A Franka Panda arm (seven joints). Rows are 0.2 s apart.
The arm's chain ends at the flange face. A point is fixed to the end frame.
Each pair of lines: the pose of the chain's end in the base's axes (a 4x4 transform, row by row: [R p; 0 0 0 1], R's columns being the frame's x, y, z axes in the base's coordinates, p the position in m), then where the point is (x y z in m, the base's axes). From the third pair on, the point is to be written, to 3 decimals.
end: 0.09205, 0.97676, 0.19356, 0.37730; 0.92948, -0.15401, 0.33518, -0.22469; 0.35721, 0.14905, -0.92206, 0.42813; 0, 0, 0, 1
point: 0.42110 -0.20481 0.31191
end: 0.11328, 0.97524, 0.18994, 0.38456; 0.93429, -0.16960, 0.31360, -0.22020; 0.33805, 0.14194, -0.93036, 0.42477; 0, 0, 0, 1
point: 0.42748 -0.20340 0.30774
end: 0.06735, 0.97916, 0.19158, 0.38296; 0.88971, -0.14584, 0.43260, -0.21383; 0.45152, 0.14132, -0.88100, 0.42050; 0, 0, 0, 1
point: 0.427 -0.181 0.307
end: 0.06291, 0.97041, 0.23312, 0.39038; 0.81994, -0.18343, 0.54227, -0.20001; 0.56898, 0.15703, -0.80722, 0.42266; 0, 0, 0, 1
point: 0.439 -0.153 0.317
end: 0.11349, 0.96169, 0.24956, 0.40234; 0.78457, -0.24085, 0.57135, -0.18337; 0.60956, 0.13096, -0.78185, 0.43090; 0, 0, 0, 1
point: 0.452 -0.134 0.327
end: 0.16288, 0.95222, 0.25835, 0.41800; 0.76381, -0.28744, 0.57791, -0.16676; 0.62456, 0.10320, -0.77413, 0.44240; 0, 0, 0, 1
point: 0.468 -0.117 0.338
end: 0.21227, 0.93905, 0.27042, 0.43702; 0.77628, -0.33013, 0.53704, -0.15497; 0.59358, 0.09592, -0.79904, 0.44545; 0, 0, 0, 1
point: 0.487 -0.111 0.339
